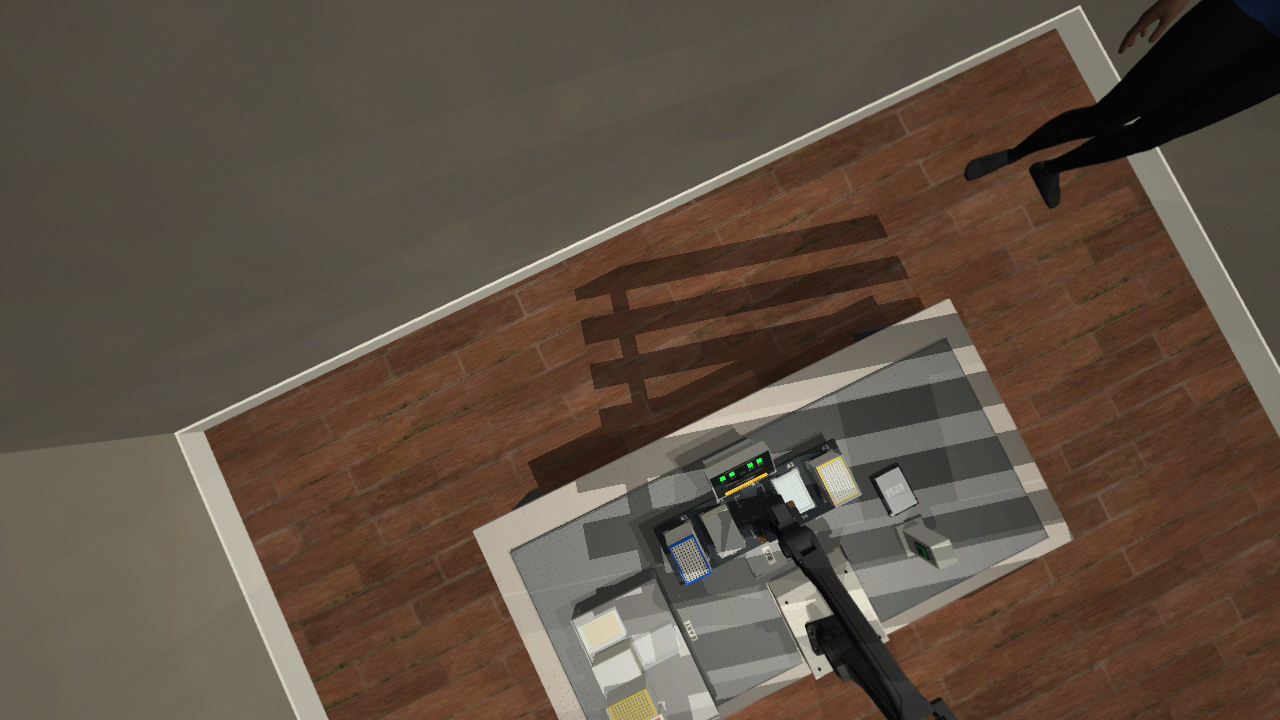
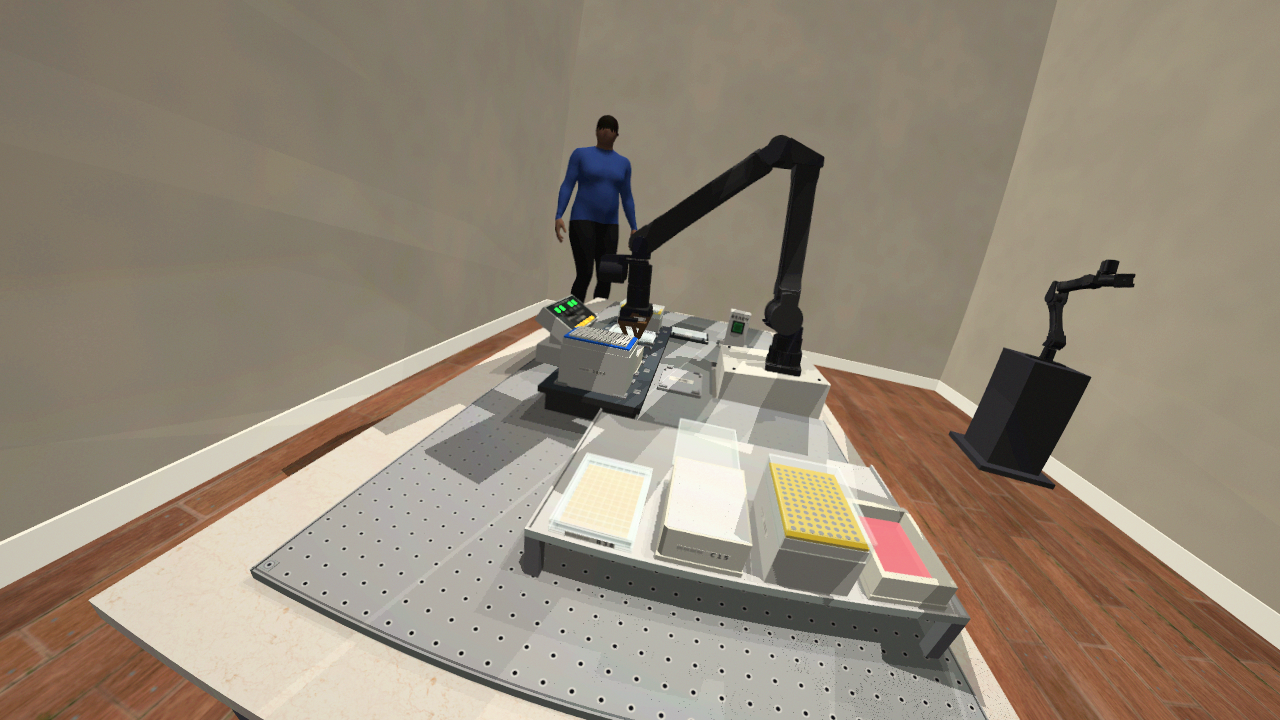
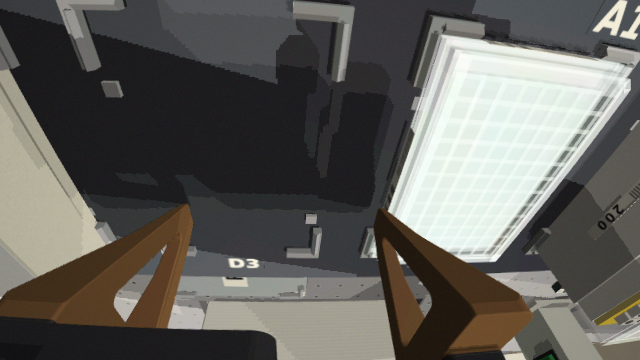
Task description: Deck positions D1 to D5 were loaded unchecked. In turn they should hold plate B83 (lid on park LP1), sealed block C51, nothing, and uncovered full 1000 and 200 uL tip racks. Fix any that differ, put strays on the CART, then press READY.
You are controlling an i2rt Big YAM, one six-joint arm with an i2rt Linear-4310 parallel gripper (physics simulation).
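Pixels of known places: gripper, fingertip midpoint: [image 3: 284,215]; arm's base at its link origin: [image 1: 827,632] [image 2: 782,367].
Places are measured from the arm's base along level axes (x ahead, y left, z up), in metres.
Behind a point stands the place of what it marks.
My open, empty gripper [image 1: 763,535] {z -0.018, x 0.377, y 0.061 m} [image 2: 633,329] {z -0.018, x 0.377, y 0.061 m} [image 3: 283,210] {z -0.018, x 0.377, y 0.061 m} is low over bare position D3 [image 3: 225,140] {z -0.028, x 0.410, y 0.094 m}. A clear-topped white plate [image 1: 792,489] {z -0.020, x 0.430, y -0.031 m} [image 3: 500,150] {z -0.017, x 0.438, y -0.025 m} is on D4; its code is unreadable. A yellow-edged 200 rack [image 1: 834,480] {z 0.043, x 0.444, y -0.140 m} is on D5; its cover state is unclear. A pale block [image 1: 723,530] {z 0.014, x 0.385, y 0.215 m} [image 3: 27,150] {z -0.017, x 0.395, y 0.176 m} is on D2. A blue-edged tip rack [image 1: 690,559] {z 0.070, x 0.358, y 0.335 m} [image 2: 595,362] {z 0.029, x 0.344, y 0.378 m} is on D1. Park LP1 [image 1: 895,489] {z -0.061, x 0.321, y -0.362 m} lies right of the deck. The raised tray [image 2: 626,438] {z -0.019, x 0.225, y 0.510 m} holds a plate [image 2: 604,497] {z -0.002, x 0.193, y 0.665 m}, block C15 [image 2: 705,510] {z 0.023, x 0.088, y 0.662 m} and a yellow rack [image 2: 819,501] {z 0.051, x -0.019, y 0.632 m}.
A red-filled trough [image 2: 899,548] {z -0.005, x -0.138, y 0.593 m} and a clear lid [image 2: 707,440] {z 0.006, x 0.113, y 0.490 m} are also on the tray. The display [image 1: 741,467] {z 0.055, x 0.562, y 0.116 m} [image 2: 570,309] {z 0.046, x 0.542, y 0.120 m} stands behind the deck. The READY box [image 1: 926,543] {z 0.030, x 0.185, y -0.352 m} [image 2: 737,326] {z 0.005, x 0.151, y -0.343 m} stands near LP1. A person [image 2: 599,188] stands beyond the table.
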